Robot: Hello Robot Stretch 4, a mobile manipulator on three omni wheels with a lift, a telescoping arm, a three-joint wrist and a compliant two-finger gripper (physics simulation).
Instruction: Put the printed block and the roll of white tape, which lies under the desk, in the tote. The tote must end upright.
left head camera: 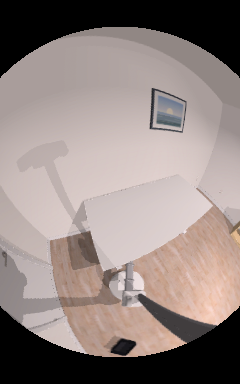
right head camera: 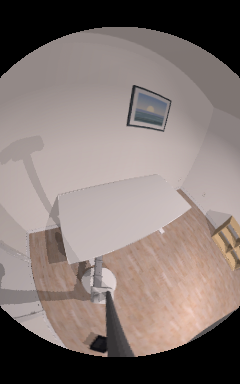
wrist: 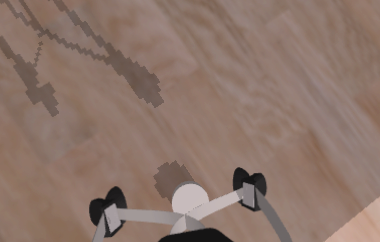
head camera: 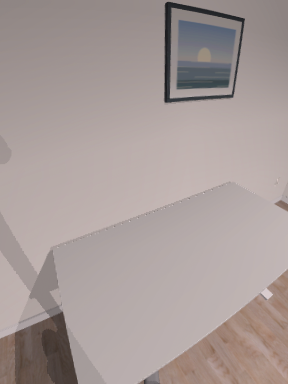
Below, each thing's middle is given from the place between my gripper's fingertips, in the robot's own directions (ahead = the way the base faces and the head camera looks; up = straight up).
I see my gripper 30 mm past the roll of white tape (wrist: 188, 195), 10 mm to the left of it and 80 mm above it.
